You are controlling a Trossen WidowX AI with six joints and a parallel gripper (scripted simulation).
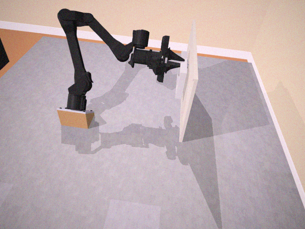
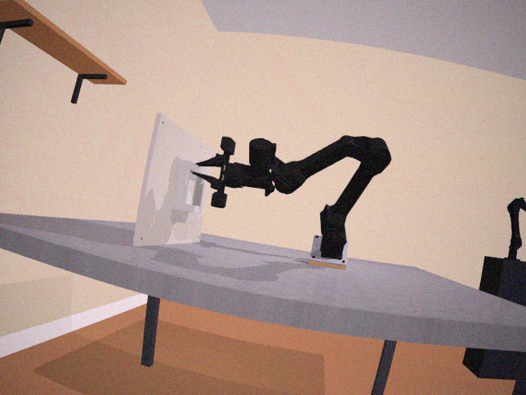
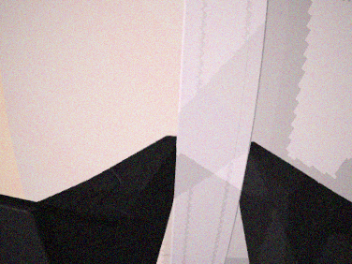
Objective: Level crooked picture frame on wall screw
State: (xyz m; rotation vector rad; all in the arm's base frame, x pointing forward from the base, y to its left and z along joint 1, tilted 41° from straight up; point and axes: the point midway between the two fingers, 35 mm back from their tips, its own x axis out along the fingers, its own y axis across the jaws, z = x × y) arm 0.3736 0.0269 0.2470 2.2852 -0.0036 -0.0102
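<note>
The pale picture frame is 1 cm ahead of my gripper tip and 5 cm below it. The rest, counted from my gripper tip: cream wall board (2 cm ahead, 6 cm below).
</note>
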